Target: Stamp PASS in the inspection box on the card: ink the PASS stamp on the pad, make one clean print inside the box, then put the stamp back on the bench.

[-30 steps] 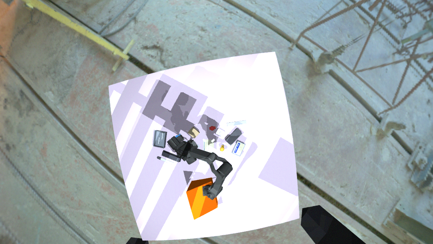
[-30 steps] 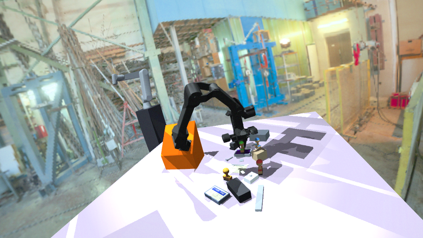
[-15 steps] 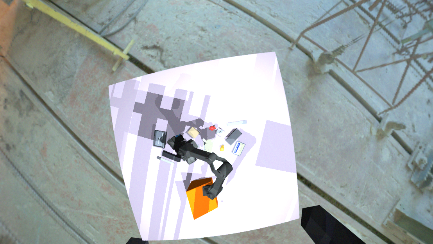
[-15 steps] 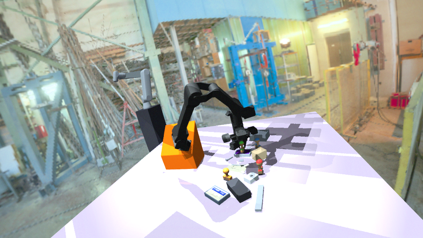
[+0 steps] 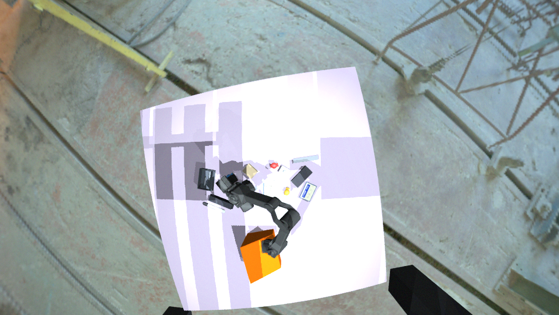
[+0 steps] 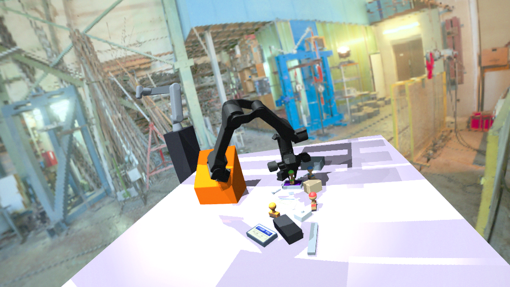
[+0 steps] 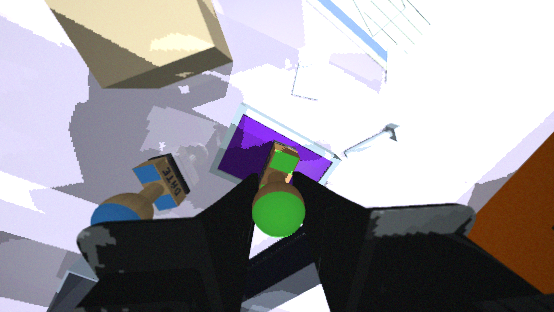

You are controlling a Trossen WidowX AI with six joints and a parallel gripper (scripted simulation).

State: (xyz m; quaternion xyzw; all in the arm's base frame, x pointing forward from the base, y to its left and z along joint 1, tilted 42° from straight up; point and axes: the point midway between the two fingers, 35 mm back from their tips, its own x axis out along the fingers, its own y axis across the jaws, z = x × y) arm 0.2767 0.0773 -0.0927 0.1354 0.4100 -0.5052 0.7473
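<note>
Now: gripper tip right at the green-knobbed stamp. Round my gripper tip: purple ink pad (30 mm below); then tan block (100 mm ahead, 50 mm to the right, 10 mm below); then blue-knobbed stamp (80 mm ahead, 60 mm to the left, 20 mm below).
</note>
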